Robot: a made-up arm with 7 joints.
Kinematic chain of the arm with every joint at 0, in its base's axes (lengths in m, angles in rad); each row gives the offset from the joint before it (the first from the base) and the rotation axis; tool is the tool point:
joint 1: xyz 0 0 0.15 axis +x
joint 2: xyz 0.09 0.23 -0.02 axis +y
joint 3: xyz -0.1 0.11 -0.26 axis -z
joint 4: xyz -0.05 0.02 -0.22 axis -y
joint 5: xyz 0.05 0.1 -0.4 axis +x
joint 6: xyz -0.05 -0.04 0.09 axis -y
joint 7: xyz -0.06 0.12 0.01 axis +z
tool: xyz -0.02 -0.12 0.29
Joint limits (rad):
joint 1: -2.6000..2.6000
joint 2: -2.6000..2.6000
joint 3: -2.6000..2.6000
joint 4: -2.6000..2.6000
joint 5: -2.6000..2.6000
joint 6: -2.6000..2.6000
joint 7: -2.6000..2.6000
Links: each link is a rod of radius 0.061 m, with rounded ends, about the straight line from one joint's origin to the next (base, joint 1, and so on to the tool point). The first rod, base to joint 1, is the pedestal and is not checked.
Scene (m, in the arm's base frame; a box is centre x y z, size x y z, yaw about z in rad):
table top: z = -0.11
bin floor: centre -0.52 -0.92 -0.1 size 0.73 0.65 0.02 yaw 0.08
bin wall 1: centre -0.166 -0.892 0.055 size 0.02 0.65 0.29 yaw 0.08
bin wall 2: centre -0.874 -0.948 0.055 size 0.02 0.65 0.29 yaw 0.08
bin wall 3: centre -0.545 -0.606 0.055 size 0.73 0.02 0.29 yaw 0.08
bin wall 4: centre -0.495 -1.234 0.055 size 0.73 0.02 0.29 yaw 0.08
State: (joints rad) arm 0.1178 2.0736 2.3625 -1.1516 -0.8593 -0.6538 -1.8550
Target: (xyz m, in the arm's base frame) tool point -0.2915 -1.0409 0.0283
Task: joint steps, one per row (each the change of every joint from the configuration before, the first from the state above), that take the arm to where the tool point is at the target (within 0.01 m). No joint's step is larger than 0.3 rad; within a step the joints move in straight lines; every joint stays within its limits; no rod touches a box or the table.
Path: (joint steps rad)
1: 0.2870 0.1053 0.0475 0.2865 -0.2393 -0.0962 -0.0691
2: 0.2871 0.1053 0.0475 0.2865 -0.2394 -0.0963 -0.0692
3: 0.2870 0.1052 0.0475 0.2866 -0.2393 -0.0962 -0.0691
4: 0.2871 0.1053 0.0475 0.2865 -0.2394 -0.0963 -0.0692
5: 0.2870 0.1053 0.0475 0.2865 -0.2393 -0.0962 -0.0691

